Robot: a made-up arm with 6 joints. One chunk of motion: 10 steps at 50 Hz.
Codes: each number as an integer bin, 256 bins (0 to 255) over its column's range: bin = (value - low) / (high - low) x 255, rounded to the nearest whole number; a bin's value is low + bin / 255 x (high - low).
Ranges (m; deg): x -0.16..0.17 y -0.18..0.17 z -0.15..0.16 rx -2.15..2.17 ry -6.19..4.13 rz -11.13..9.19
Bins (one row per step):
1: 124 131 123 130 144 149
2: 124 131 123 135 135 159
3: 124 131 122 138 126 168
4: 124 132 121 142 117 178
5: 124 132 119 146 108 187
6: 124 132 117 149 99 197
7: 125 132 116 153 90 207
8: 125 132 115 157 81 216
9: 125 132 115 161 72 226
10: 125 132 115 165 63 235
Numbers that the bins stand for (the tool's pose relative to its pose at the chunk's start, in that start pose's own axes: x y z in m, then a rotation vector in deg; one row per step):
1: 0.0005 -0.0002 -0.0005 0.05 -0.36 0.74
2: 0.0005 -0.0002 -0.0005 0.14 -0.73 1.54
3: 0.0005 -0.0002 -0.0017 0.19 -1.09 2.26
4: 0.0005 0.0012 -0.0029 0.26 -1.45 3.05
5: 0.0005 0.0012 -0.0053 0.32 -1.82 3.77
6: 0.0005 0.0012 -0.0078 0.37 -2.18 4.57
7: 0.0018 0.0012 -0.0090 0.44 -2.55 5.37
8: 0.0018 0.0012 -0.0102 0.51 -2.91 6.08
9: 0.0018 0.0012 -0.0102 0.58 -3.28 6.88
10: 0.0018 0.0012 -0.0102 0.65 -3.64 7.60

